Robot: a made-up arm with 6 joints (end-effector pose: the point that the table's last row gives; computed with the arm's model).
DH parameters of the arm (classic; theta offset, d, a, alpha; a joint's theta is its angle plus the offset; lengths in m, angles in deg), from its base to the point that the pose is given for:
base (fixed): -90 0.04 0 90
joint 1: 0 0.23 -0.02 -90
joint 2: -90 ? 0.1 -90
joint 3: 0 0.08 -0.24 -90
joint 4: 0 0.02 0.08 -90
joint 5: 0 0.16 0.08 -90
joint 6: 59.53 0 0.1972 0
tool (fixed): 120.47 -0.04 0 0
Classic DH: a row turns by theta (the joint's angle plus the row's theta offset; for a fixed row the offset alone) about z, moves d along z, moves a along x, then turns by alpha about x.
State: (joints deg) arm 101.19 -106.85 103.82 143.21 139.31 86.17
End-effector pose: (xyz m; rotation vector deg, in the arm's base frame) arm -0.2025 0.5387 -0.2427 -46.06 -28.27 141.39
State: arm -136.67 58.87 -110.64 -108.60 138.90 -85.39
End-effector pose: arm -0.1266 -0.1268 -0.0281 -46.37 -114.30 39.00
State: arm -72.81 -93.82 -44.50 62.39 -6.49 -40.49
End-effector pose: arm 0.0381 0.0148 0.0836 22.52 -144.99 94.02
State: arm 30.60 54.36 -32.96 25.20 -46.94 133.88
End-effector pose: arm -0.1833 0.2232 -0.0710 -35.48 44.88 165.18
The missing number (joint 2, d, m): 0.18
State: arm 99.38 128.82 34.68 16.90 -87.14 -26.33
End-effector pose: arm -0.3565 0.0436 -0.1711 27.22 7.33 45.08
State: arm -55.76 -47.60 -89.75 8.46 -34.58 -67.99
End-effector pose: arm -0.3286 0.0374 0.4361 10.96 105.81 -66.35
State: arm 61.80 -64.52 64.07 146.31 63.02 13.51
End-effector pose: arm -0.1972 0.5099 0.2565 76.51 -104.89 -22.99
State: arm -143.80 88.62 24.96 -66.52 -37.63 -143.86
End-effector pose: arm -0.1730 0.1189 -0.0704 -164.62 11.67 -48.50
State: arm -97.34 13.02 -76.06 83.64 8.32 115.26
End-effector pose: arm -0.2884 0.2212 -0.0217 96.73 30.38 91.38
